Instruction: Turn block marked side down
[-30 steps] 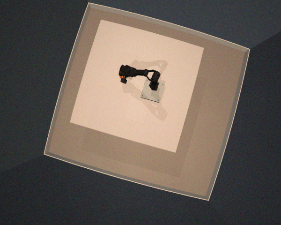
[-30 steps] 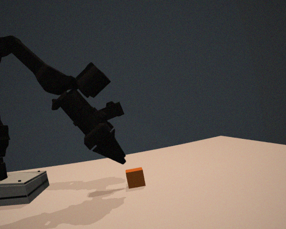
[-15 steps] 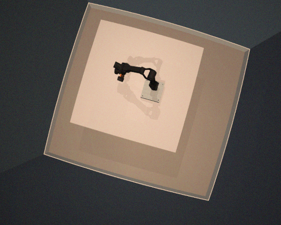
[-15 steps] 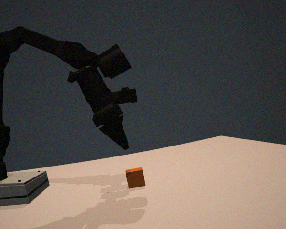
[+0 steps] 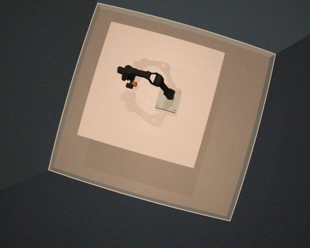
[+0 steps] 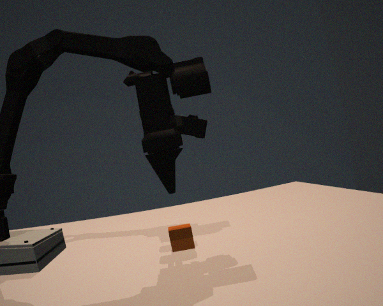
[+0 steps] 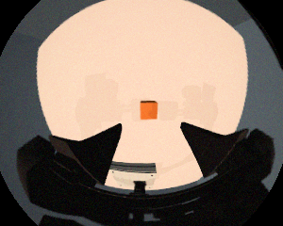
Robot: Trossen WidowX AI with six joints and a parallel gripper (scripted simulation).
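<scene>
My gripper tip is now 10 mm past the orange block and 90 mm above it.
</scene>
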